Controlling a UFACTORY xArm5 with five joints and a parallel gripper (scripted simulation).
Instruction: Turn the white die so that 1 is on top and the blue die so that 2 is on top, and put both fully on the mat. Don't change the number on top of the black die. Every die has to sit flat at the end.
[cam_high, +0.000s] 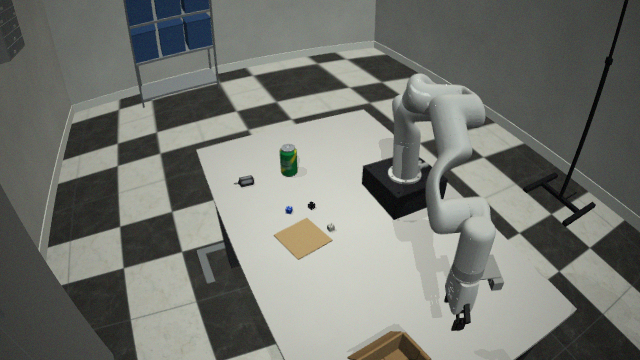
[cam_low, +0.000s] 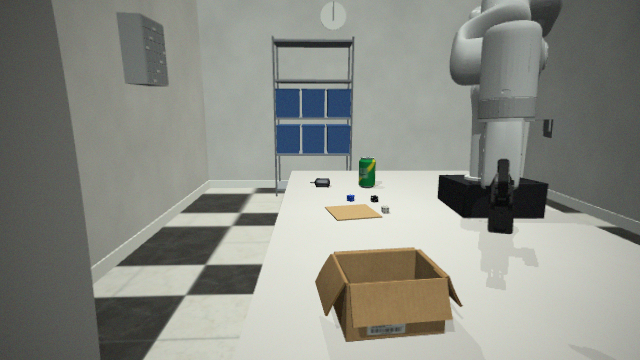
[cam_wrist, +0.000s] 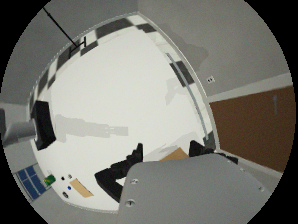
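Right now the blue die is 690 mm to the right of my hand, 190 mm ahead of it and 150 mm below it. From my hand the other things lie so: tan mat 550 mm to the right, 190 mm ahead, 160 mm below; then cardboard box 170 mm ahead, 110 mm below, 20 mm to the left; then white die 550 mm to the right, 150 mm below, 90 mm ahead.
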